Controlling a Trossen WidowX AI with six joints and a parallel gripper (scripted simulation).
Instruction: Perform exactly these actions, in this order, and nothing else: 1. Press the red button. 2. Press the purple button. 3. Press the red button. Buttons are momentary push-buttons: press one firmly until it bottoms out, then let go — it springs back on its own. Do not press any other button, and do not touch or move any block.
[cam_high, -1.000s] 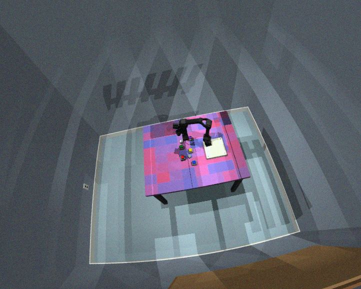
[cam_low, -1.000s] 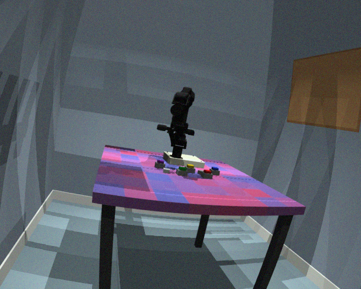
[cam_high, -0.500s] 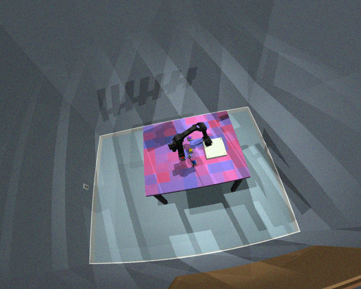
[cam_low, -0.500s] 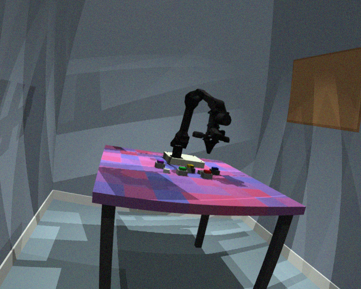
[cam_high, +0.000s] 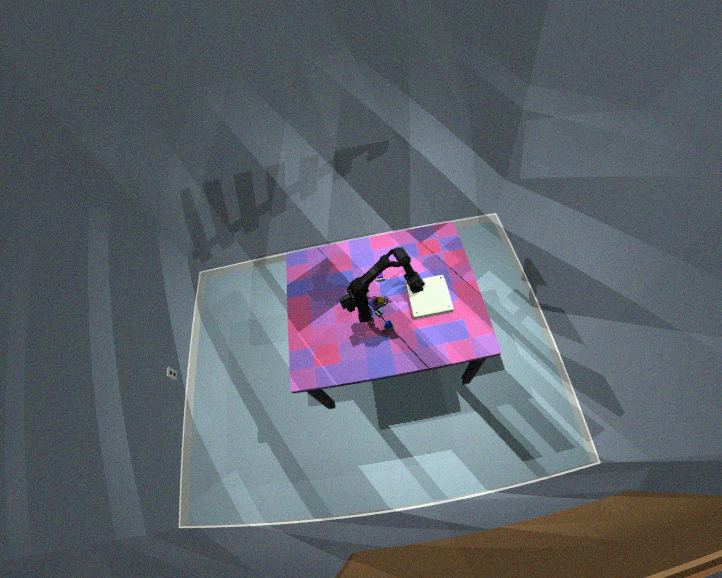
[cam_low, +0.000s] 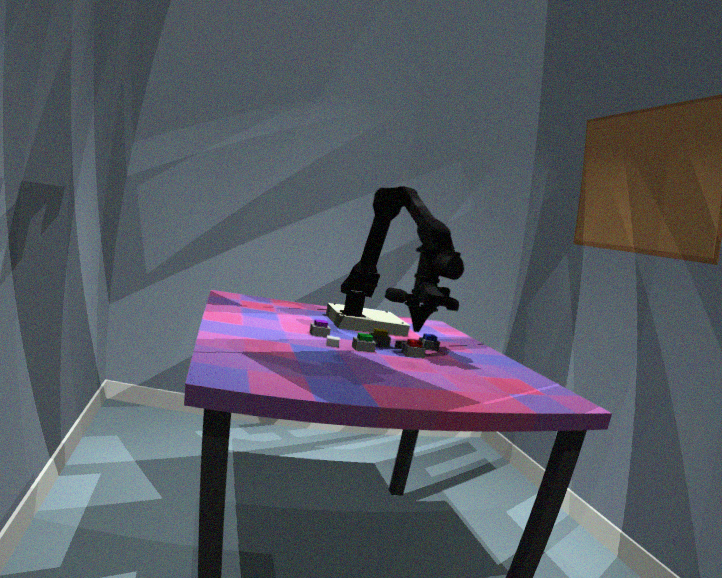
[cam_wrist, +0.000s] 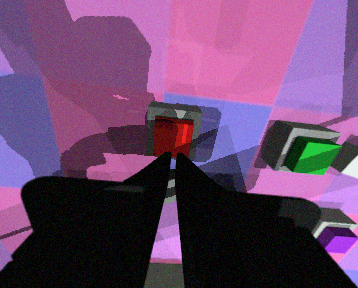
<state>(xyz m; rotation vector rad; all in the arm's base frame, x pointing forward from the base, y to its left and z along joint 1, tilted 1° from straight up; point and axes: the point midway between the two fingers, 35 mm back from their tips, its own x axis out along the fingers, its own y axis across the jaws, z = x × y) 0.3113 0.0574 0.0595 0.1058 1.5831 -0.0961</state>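
Right now the red button is 30 mm below my gripper tip. Also, from my gripper tip: green button: 130 mm to the right, 30 mm below, 20 mm behind; yellow button: 100 mm behind, 50 mm to the right, 30 mm below; blue button: 100 mm to the left, 100 mm behind, 30 mm below.
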